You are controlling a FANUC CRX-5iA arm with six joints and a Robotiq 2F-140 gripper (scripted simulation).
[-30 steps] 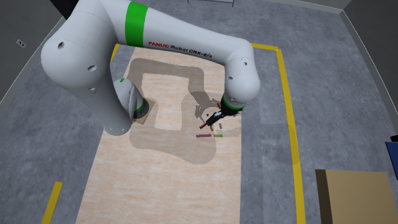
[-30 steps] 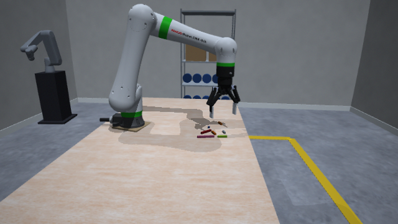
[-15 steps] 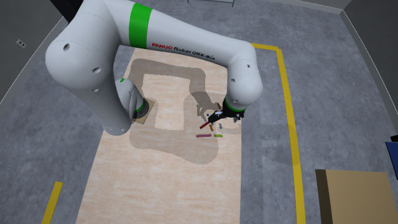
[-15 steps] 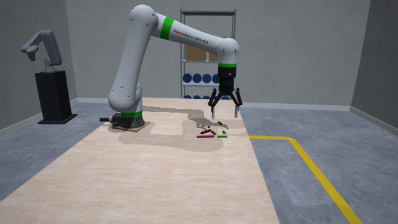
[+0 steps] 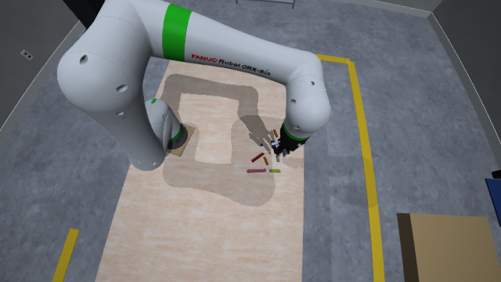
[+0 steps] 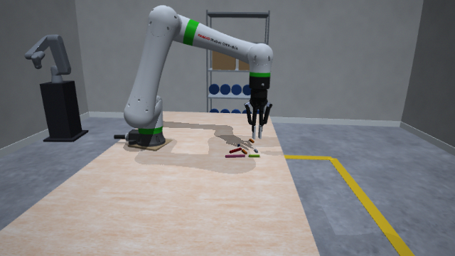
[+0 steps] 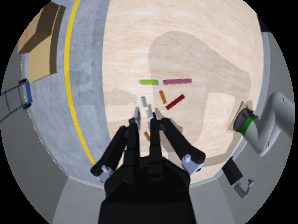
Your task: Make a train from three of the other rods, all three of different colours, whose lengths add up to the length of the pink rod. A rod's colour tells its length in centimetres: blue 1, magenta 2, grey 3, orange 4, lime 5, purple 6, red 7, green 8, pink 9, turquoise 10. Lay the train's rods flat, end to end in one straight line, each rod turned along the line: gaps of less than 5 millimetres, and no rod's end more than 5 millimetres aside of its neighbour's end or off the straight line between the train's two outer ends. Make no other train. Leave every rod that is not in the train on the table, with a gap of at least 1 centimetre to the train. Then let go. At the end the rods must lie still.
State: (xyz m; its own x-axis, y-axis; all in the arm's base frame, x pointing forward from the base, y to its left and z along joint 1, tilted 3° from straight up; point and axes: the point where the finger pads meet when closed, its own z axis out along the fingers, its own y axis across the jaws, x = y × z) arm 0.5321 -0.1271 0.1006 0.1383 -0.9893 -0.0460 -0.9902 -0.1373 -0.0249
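Right now my hand is 100 mm above the grey rod. The rest, counted from my hand: lime rod: 20 mm behind, 60 mm to the right, 100 mm below; blue rod: 80 mm behind, 70 mm to the left, 100 mm below; red rod: 100 mm behind, 10 mm to the left, 100 mm below.
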